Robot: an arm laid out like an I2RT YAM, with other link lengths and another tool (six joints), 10 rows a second.
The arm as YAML. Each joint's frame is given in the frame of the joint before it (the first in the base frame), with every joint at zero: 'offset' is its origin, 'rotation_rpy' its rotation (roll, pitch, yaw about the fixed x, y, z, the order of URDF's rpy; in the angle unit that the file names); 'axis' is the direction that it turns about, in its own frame. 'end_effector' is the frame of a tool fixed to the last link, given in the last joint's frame.
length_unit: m
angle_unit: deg
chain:
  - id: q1
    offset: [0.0, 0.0, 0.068]
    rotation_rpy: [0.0, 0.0, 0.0]
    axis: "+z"
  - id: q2
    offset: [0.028, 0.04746, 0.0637]
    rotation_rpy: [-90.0, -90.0, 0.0]
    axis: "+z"
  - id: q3
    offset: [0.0, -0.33, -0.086]
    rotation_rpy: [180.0, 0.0, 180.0]
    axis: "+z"
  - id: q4
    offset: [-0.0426, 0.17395, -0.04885]
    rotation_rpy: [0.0, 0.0, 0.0]
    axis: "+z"
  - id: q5
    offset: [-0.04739, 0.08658, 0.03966]
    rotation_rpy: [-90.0, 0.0, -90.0]
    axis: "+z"
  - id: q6
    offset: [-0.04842, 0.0, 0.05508]
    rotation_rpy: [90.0, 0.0, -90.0]
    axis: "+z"
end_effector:
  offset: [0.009, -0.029, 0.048]
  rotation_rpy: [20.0, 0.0, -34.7]
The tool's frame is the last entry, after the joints.
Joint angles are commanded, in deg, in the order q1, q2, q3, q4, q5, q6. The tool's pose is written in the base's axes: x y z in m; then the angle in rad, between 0 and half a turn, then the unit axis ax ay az. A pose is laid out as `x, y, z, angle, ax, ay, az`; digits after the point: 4 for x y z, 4 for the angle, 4 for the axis.
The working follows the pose.
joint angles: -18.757 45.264 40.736 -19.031 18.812 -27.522
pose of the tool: 0.1205, -0.0993, 0.3434, 3.0753, -0.7285, 0.3068, -0.6125
Where each joint sits with the arm in this pose, in the base's axes (m; each line is computed from the numbers above, not from the rounded line before):
q1: 0.0000 0.0000 0.0680
q2: 0.0418 0.0359 0.1317
q3: -0.2058 0.0292 0.3661
q4: -0.0227 0.0186 0.3949
q5: 0.0576 -0.0506 0.4037
q6: 0.0715 -0.0718 0.3349
the tool: 0.1205 -0.0993 0.3434

